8 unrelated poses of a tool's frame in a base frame.
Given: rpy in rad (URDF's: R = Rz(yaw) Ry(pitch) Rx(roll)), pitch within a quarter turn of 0, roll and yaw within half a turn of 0; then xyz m.
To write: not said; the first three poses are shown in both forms.
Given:
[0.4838, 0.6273, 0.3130, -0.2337, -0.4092, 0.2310]
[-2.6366, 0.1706, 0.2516, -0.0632, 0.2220, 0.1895]
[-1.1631, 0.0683, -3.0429, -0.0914, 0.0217, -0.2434]
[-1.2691, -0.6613, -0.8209, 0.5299, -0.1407, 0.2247]
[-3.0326, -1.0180, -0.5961, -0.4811, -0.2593, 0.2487]
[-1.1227, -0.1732, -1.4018, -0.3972, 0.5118, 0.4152]
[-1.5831, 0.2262, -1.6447, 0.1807, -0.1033, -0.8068]
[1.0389, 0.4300, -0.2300, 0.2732, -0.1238, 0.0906]
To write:
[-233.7, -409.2, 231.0, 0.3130, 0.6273, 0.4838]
[-63.2, 222.0, 189.5, 0.2516, 0.1706, -2.6366]
[-91.4, 21.7, -243.4, -3.0429, 0.0683, -1.1631]
[529.9, -140.7, 224.7, -0.8209, -0.6613, -1.2691]
[-481.1, -259.3, 248.7, -0.5961, -1.0180, -3.0326]
[-397.2, 511.8, 415.2, -1.4018, -0.1732, -1.1227]
[180.7, -103.3, -806.8, -1.6447, 0.2262, -1.5831]
[273.2, -123.8, 90.6, -0.2300, 0.4300, 1.0389]

